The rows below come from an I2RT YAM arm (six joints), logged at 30 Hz.
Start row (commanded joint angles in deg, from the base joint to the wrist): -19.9 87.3 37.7 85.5 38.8 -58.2
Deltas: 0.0 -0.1 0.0 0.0 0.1 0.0; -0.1 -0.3 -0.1 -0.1 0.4 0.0; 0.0 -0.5 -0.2 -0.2 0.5 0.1; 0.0 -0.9 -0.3 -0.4 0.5 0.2; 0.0 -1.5 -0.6 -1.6 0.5 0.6; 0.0 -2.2 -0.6 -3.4 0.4 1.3; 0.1 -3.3 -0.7 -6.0 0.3 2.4; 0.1 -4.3 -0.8 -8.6 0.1 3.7; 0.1 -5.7 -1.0 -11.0 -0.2 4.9; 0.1 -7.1 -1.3 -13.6 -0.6 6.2; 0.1 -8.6 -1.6 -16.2 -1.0 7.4; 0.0 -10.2 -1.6 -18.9 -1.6 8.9; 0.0 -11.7 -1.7 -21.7 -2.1 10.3; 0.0 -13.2 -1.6 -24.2 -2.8 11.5; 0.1 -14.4 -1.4 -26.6 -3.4 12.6; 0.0 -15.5 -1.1 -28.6 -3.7 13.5; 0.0 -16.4 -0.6 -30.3 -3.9 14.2
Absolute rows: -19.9 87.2 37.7 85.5 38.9 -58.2; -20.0 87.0 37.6 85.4 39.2 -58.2; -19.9 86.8 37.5 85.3 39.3 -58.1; -19.9 86.4 37.4 85.1 39.3 -58.0; -19.9 85.8 37.1 83.9 39.3 -57.6; -19.9 85.1 37.1 82.1 39.2 -56.9; -19.8 84.0 37.0 79.5 39.1 -55.8; -19.8 83.0 36.9 76.9 38.9 -54.5; -19.8 81.6 36.7 74.5 38.6 -53.3; -19.8 80.2 36.4 71.9 38.2 -52.0; -19.8 78.7 36.1 69.3 37.8 -50.8; -19.9 77.1 36.1 66.6 37.2 -49.3; -19.9 75.6 36.0 63.8 36.7 -47.9; -19.9 74.1 36.1 61.3 36.0 -46.7; -19.8 72.9 36.3 58.9 35.4 -45.6; -19.9 71.8 36.6 56.9 35.1 -44.7; -19.9 70.9 37.1 55.2 34.9 -44.0
